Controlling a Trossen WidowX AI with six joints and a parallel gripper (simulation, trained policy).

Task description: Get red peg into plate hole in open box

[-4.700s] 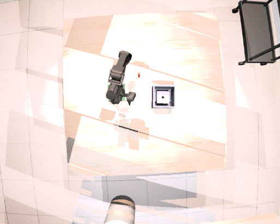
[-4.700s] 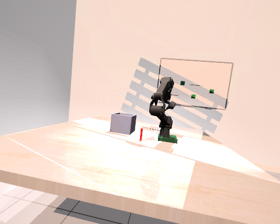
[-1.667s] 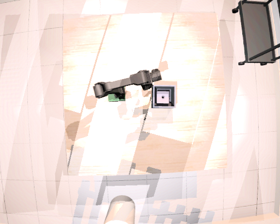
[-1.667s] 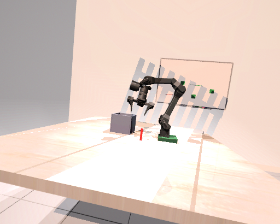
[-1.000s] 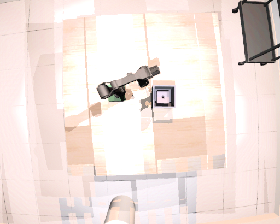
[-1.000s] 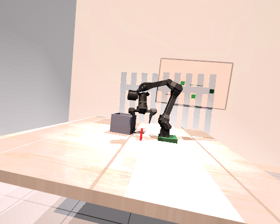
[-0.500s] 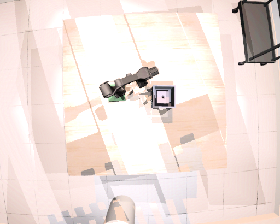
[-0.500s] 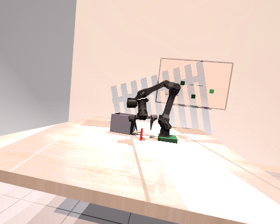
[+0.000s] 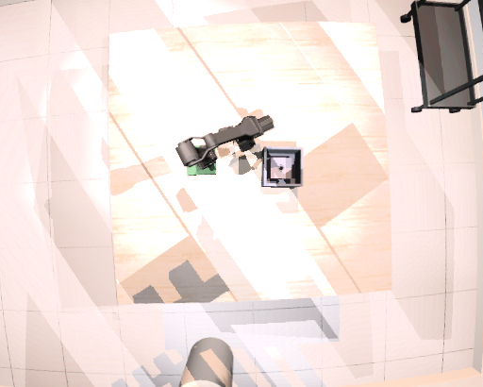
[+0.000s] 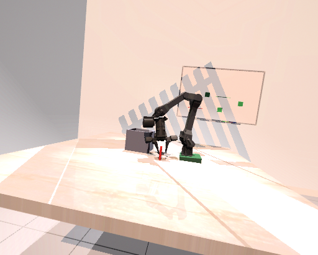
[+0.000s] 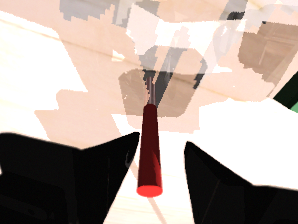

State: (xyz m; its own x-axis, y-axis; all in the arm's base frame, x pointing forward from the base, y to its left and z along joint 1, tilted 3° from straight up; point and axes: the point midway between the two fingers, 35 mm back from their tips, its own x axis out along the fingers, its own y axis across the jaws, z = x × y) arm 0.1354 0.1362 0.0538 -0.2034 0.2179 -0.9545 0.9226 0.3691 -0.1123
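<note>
Now: the red peg 10 mm ahead of my gripper tip. Round my gripper tip: plate (210 mm ahead, 150 mm to the right, 10 mm above).
</note>
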